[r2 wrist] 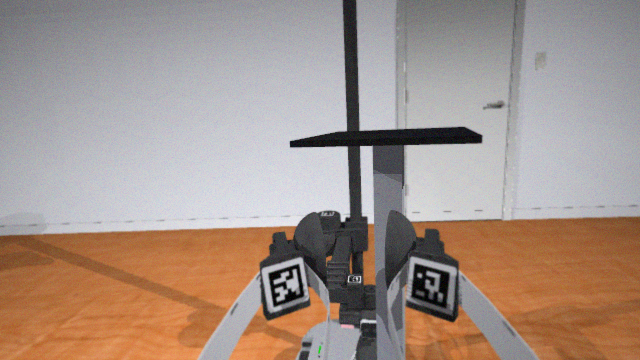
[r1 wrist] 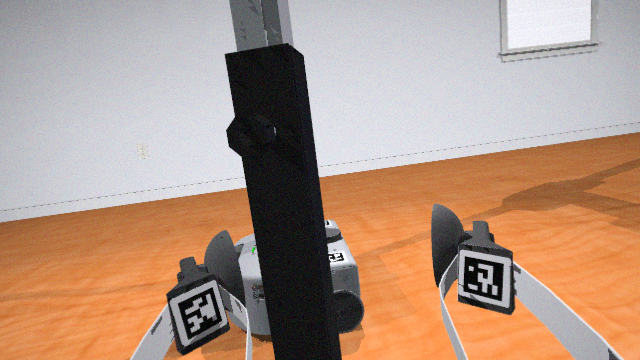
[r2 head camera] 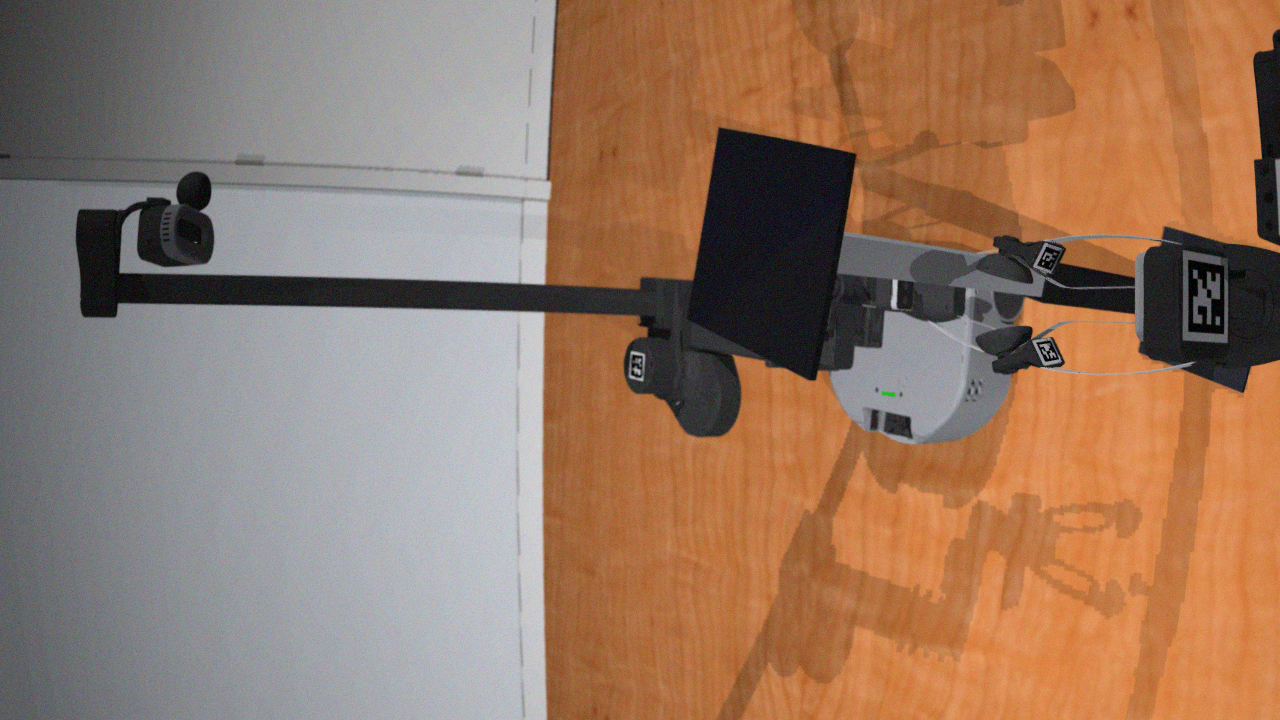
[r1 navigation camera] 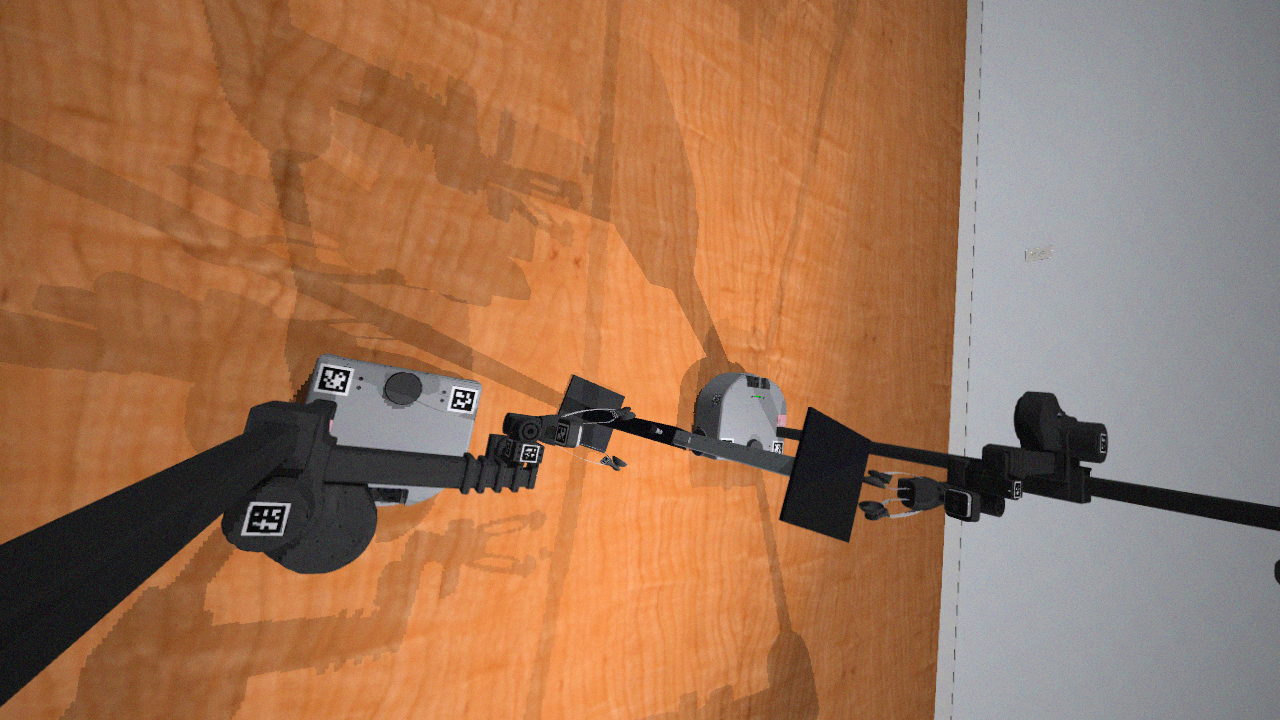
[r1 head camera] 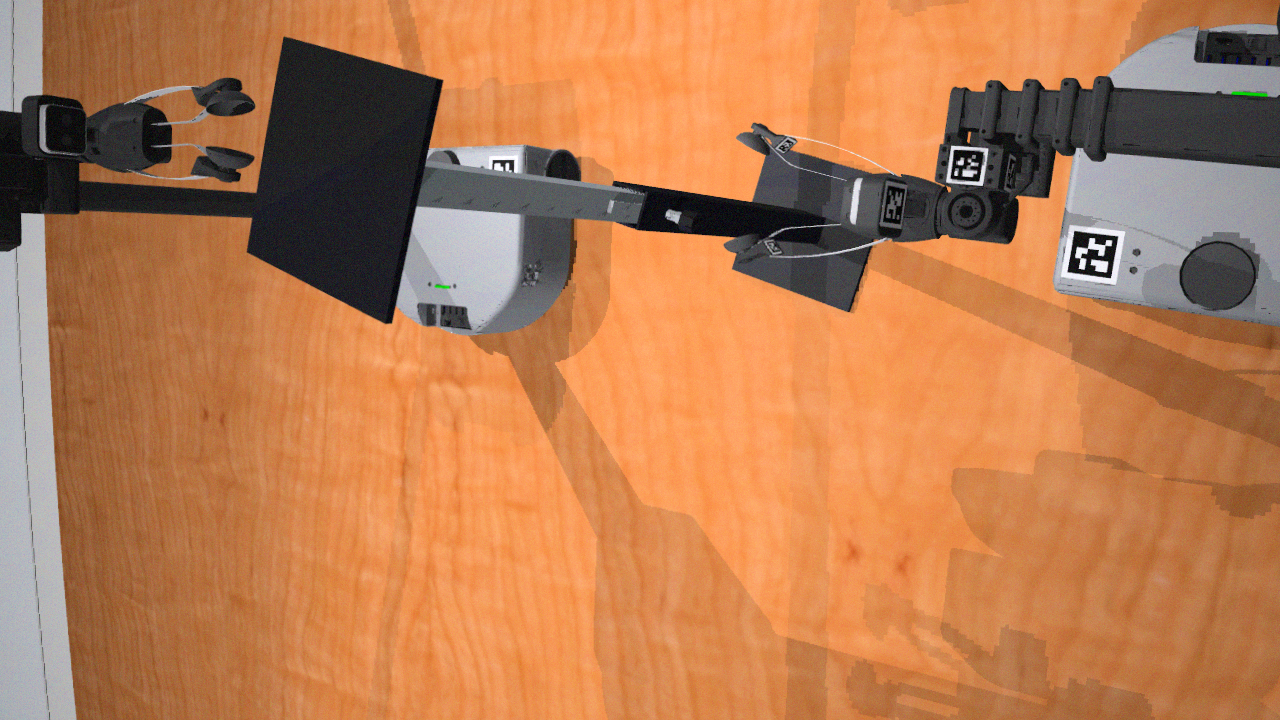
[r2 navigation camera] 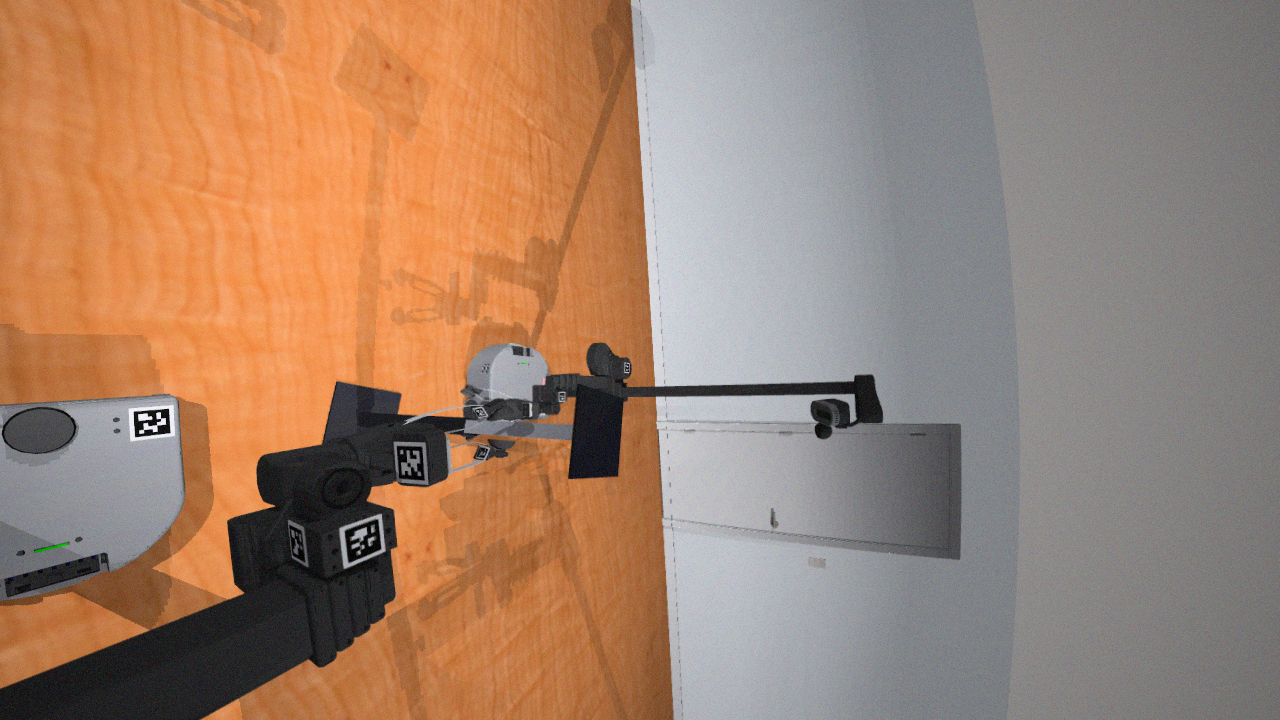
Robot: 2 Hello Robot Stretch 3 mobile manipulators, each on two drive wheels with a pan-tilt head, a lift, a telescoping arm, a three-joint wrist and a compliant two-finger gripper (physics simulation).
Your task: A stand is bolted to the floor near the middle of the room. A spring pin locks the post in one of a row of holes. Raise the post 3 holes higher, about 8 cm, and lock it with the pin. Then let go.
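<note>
The stand's black sleeve [r1 head camera: 716, 213] [r1 wrist: 280, 200] rises from its dark base plate [r1 head camera: 805, 286] [r1 navigation camera: 590, 390]. The grey post [r1 head camera: 519, 195] [r1 wrist: 247, 25] [r2 wrist: 387, 210] comes out of the sleeve's top and carries a black top plate [r1 head camera: 349, 179] [r2 head camera: 769, 250] [r2 wrist: 385, 137]. The pin's knob [r1 head camera: 677, 217] [r1 wrist: 247, 134] is on the sleeve below its rim; how deep the pin sits is hidden. r1's gripper [r1 head camera: 751, 189] [r1 wrist: 332, 255] is open, below the knob in the wrist view, the sleeve nearer its left finger. r2's gripper [r1 head camera: 223, 130] [r2 wrist: 355, 245] is open beyond the top plate, apart from the post.
r2's grey base [r1 head camera: 492, 250] [r1 wrist: 250, 280] stands behind the stand as r1 sees it. r1's base [r1 head camera: 1100, 197] [r2 head camera: 921, 385] stands opposite. r1's mast [r2 head camera: 375, 293] rises behind the top plate. A wall with a door [r2 navigation camera: 805, 483] [r2 wrist: 455, 100] lies beyond r1.
</note>
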